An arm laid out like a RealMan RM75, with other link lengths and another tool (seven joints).
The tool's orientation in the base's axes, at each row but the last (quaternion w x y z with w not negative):
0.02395, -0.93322, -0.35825, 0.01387
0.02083, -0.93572, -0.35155, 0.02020
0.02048, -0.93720, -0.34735, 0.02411
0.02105, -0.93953, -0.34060, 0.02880
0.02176, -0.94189, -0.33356, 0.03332
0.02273, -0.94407, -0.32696, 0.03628
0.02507, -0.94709, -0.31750, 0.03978
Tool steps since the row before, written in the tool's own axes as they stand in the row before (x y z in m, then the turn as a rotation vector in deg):
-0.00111, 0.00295, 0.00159, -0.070, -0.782, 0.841
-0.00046, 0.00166, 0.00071, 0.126, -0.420, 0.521
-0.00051, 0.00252, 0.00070, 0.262, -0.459, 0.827
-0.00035, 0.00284, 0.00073, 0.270, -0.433, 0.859
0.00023, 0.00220, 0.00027, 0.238, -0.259, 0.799
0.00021, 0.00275, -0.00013, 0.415, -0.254, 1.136
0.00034, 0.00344, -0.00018, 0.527, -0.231, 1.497
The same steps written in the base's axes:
0.00108, -0.00288, -0.00174, -0.611, 0.563, -0.796
0.00071, -0.00153, -0.00079, -0.209, 0.412, -0.501
0.00121, -0.00223, -0.00082, -0.149, 0.537, -0.808
0.00150, -0.00239, -0.00088, -0.128, 0.522, -0.842
0.00154, -0.00156, -0.00042, -0.040, 0.366, -0.792
0.00187, -0.00203, -0.00007, 0.074, 0.478, -1.137
0.00235, -0.00254, -0.00009, 0.144, 0.535, -1.505

